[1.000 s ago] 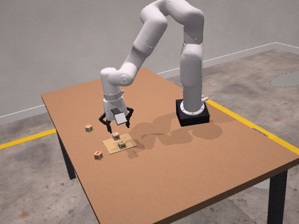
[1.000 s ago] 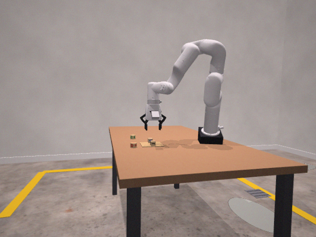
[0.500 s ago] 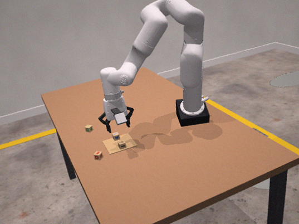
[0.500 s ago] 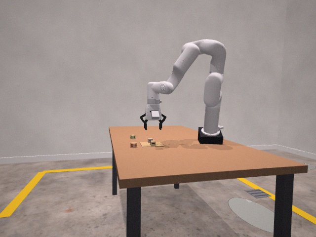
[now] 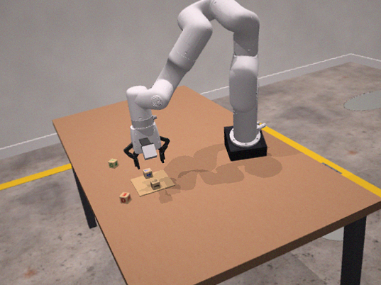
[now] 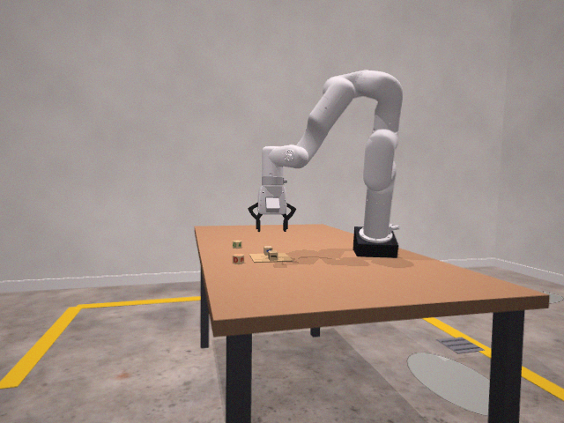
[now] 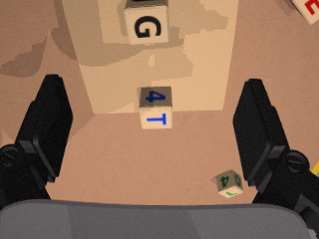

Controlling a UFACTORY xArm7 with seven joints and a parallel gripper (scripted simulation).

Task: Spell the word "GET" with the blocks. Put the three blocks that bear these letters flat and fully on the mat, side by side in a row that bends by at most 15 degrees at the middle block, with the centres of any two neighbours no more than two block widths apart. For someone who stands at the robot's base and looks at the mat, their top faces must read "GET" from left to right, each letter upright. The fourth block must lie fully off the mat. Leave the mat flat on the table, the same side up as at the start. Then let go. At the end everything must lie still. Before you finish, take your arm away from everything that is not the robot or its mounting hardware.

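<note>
Right now my hand is 120 mm short of the red-lettered block, 10 mm to the right of it and 100 mm above it. From my hand the other things lie so: green-lettered block (80 mm ahead, 280 mm to the right, 100 mm below); then black-lettered block (10 mm behind, 100 mm below); then tan mat (10 mm behind, 50 mm to the right, 110 mm below).
</note>
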